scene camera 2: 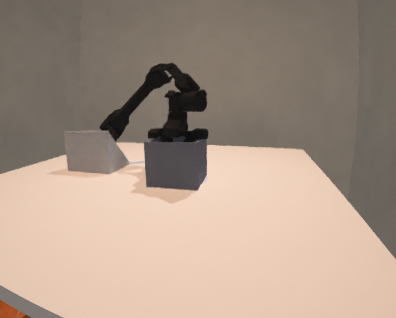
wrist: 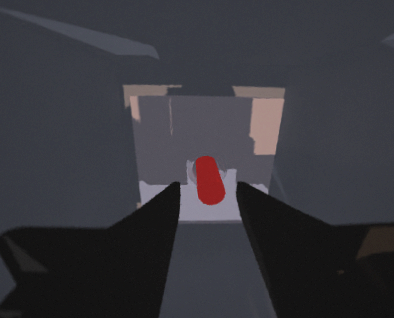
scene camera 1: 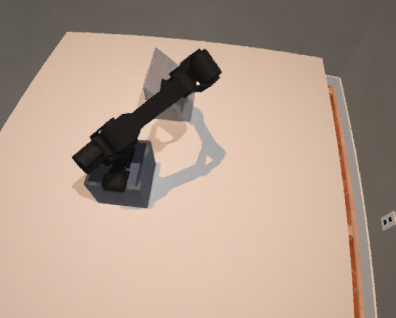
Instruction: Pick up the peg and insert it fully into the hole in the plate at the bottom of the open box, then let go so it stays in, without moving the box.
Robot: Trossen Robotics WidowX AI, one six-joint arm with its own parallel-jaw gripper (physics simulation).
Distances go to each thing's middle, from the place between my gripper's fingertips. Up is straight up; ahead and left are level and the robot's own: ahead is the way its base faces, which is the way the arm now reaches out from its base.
Scene:
The dark blue-grey box [scene camera 2: 181,165] lies 1 cm to the right of my hand. The rest, counted from my hand: plate [wrist: 170,132] 3 cm below, 1 cm to the right; then red peg [wrist: 210,188] 2 cm below, 1 cm to the right.

